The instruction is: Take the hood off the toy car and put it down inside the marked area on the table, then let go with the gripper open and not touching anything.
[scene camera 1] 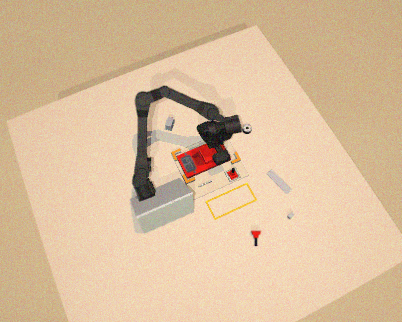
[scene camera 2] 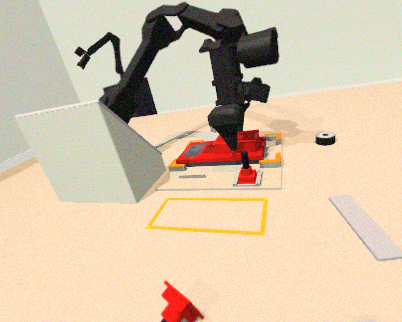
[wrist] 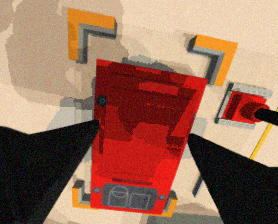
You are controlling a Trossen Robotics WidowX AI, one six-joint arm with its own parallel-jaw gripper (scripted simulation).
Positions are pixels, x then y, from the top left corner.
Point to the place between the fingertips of my gripper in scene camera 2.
237,142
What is my gripper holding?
Nothing.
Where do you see a red hood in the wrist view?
At 146,122
